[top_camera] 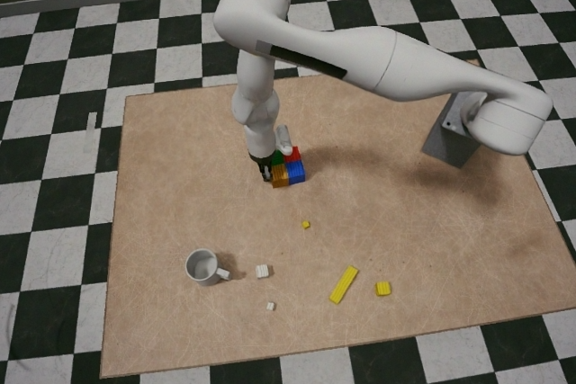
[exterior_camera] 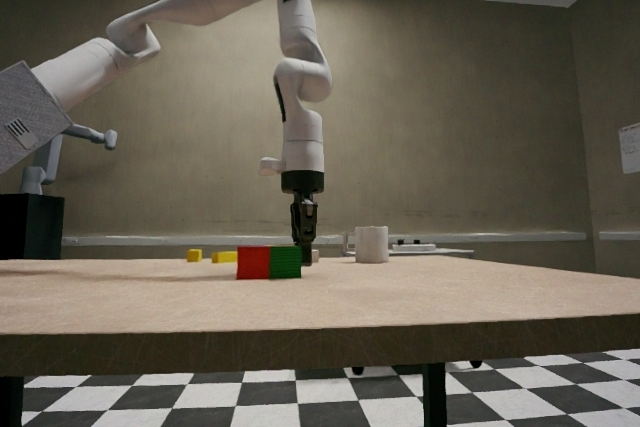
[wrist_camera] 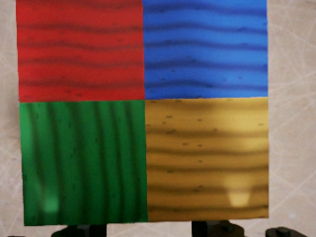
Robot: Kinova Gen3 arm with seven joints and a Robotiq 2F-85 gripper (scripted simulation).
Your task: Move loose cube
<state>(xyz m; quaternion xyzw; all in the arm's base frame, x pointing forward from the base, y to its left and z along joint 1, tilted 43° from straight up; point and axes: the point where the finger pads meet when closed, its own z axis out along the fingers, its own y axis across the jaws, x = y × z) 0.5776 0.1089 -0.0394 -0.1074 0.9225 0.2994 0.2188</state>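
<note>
The orange cube is 40 mm behind my hand, 10 mm to the left of it and 10 mm below it. Also, from my hand: red cube 70 mm behind, 50 mm to the right, 10 mm below; then green cube 20 mm behind, 40 mm to the right, 10 mm below; then blue cube 90 mm behind, 10 mm to the right, 10 mm below.
</note>
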